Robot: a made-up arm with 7 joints. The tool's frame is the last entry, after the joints.
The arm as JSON. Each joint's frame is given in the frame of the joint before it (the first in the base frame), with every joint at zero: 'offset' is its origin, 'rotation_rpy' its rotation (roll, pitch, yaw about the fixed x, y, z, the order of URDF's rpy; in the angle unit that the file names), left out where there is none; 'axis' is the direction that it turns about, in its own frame. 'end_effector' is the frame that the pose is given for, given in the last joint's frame.
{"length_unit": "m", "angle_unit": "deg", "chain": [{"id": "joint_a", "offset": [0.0, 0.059, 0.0], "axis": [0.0, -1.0, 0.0]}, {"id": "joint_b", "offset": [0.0, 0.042, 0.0], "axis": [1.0, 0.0, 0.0]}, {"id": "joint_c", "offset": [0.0, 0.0, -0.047], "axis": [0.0, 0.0, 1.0]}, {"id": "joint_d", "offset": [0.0, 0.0, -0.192], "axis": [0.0, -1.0, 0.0]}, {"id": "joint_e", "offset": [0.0, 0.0, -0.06], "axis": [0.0, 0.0, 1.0]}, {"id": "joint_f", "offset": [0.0, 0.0, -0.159], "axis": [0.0, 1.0, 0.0]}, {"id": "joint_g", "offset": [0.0, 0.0, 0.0], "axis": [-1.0, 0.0, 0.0]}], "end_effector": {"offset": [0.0, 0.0, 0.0]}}
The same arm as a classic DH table. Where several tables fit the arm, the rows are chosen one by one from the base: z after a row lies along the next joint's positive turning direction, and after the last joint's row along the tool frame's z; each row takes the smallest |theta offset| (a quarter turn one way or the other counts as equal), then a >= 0, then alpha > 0; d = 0 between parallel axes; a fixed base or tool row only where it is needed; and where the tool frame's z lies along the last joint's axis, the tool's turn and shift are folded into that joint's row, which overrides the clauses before.
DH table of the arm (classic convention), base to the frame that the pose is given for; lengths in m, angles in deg. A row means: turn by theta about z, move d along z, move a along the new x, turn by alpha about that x. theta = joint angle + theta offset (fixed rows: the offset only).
base (fixed): d 0; theta offset 0; a 0; alpha 90
joint_a: d -0.101; theta offset 90; a 0; alpha 90
joint_b: d 0; theta offset 90; a 0; alpha 90
joint_c: d -0.239; theta offset 90; a 0; alpha 90
joint_d: d 0; theta offset 0; a 0; alpha -90
joint_e: d -0.219; theta offset 0; a 0; alpha -90
joint_f: d 0; theta offset -90; a 0; alpha 90
joint_g: d 0; theta offset 90; a 0; alpha 90
tool (fixed): d 0; theta offset -90; a 0; alpha 0

